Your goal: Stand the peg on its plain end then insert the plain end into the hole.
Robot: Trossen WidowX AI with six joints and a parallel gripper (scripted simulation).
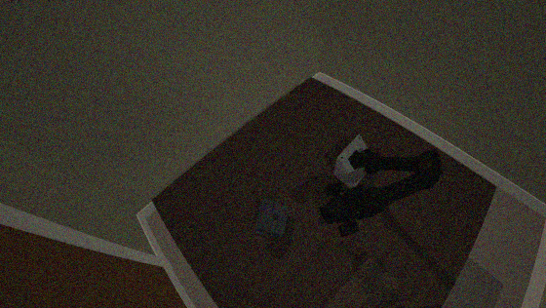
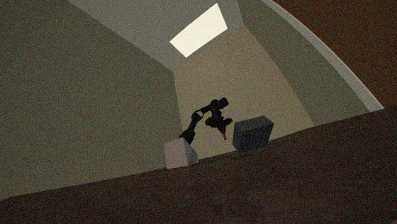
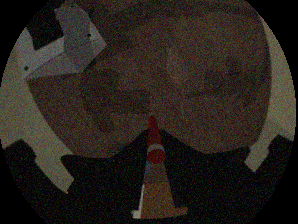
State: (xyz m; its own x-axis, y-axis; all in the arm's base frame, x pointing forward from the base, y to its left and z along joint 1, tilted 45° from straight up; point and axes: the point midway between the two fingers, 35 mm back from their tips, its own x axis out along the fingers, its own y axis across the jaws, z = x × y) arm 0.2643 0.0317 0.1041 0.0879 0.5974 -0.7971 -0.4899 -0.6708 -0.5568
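Now: gripper tip 170 mm short of the blue-grey sloped panel, 190 mm to the left of it and 70 mm above it. Also, from my gripper tip: red peg (20 mm above).
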